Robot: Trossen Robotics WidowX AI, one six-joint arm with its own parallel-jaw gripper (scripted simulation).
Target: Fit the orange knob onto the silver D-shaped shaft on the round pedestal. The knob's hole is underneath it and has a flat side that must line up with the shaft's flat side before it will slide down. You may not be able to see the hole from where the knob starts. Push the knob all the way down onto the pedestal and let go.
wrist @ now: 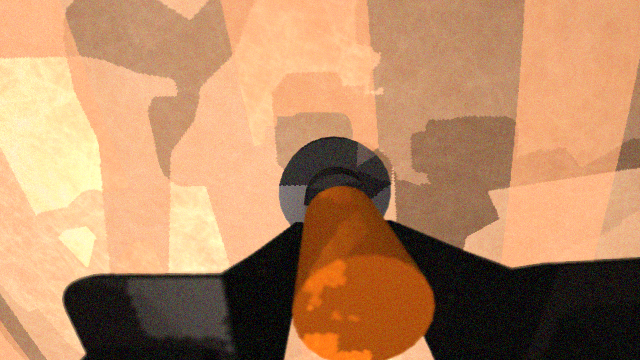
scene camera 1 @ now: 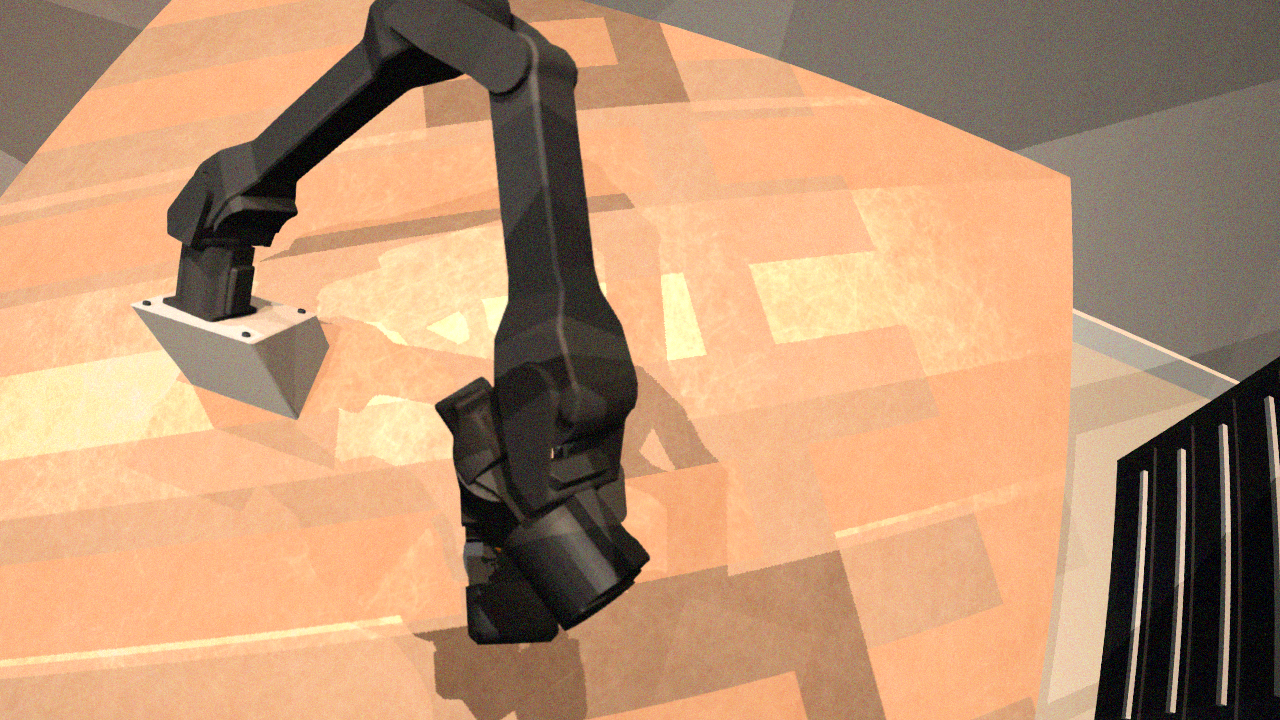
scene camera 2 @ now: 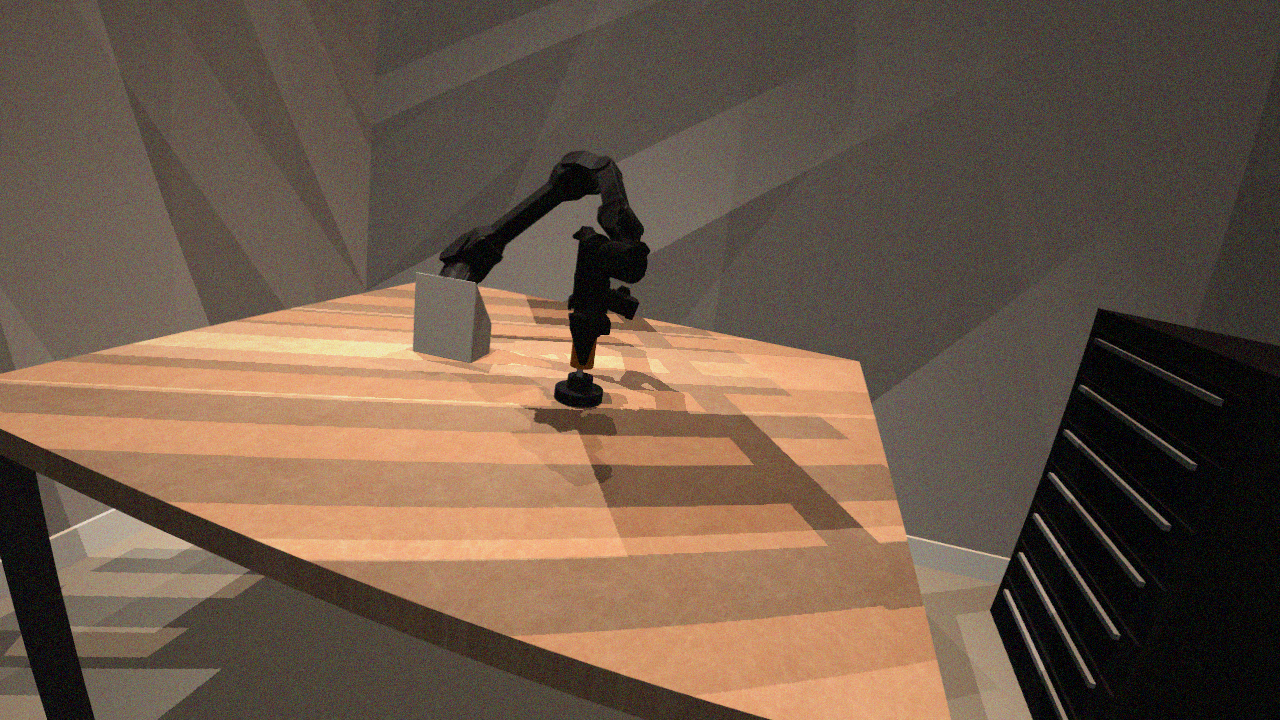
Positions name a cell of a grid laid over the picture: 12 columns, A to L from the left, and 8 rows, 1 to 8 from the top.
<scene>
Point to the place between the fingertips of my gripper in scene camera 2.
F5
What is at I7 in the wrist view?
My gripper.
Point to an orange knob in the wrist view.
G7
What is my gripper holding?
An orange knob.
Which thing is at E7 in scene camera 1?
My gripper.
</scene>
